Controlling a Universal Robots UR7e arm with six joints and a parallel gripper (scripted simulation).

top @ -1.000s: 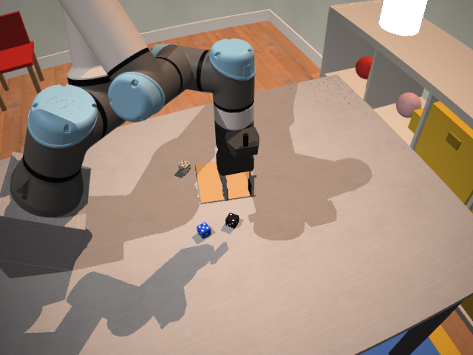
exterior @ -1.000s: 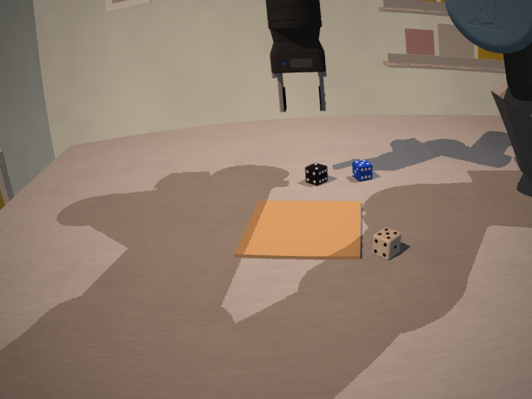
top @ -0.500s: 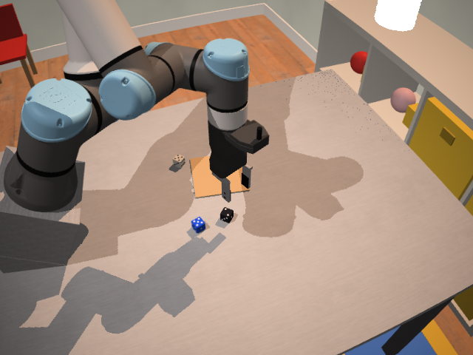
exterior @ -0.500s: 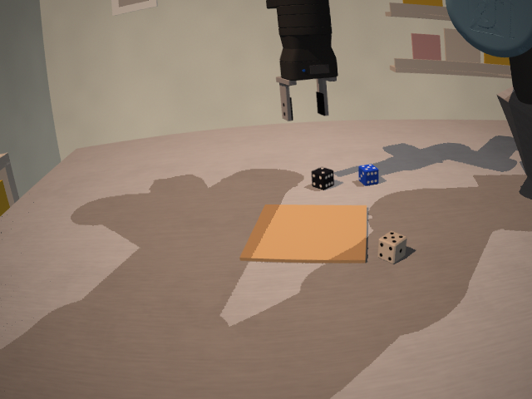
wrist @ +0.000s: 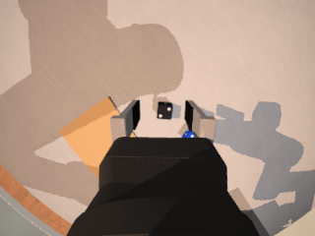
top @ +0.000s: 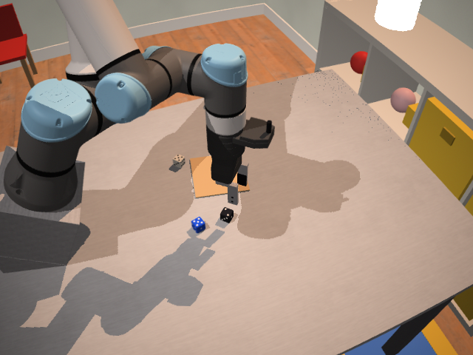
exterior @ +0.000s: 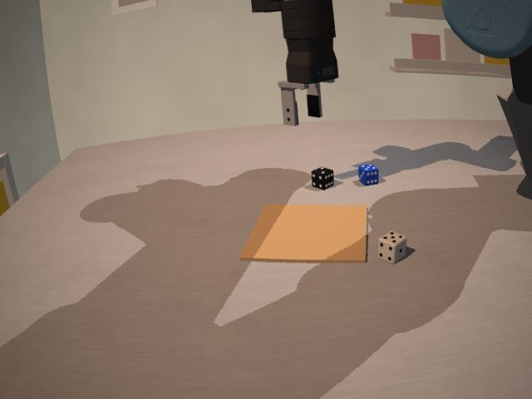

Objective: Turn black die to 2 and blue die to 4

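Now: the black die 110 mm below my hand, 20 mm behind it and 10 mm to the left of it. Round my hand: white die 230 mm to the left, 110 mm below, 70 mm behind; then blue die 110 mm below, 90 mm behind, 10 mm to the left; then orange mat 160 mm to the left, 120 mm below, 10 mm ahead.
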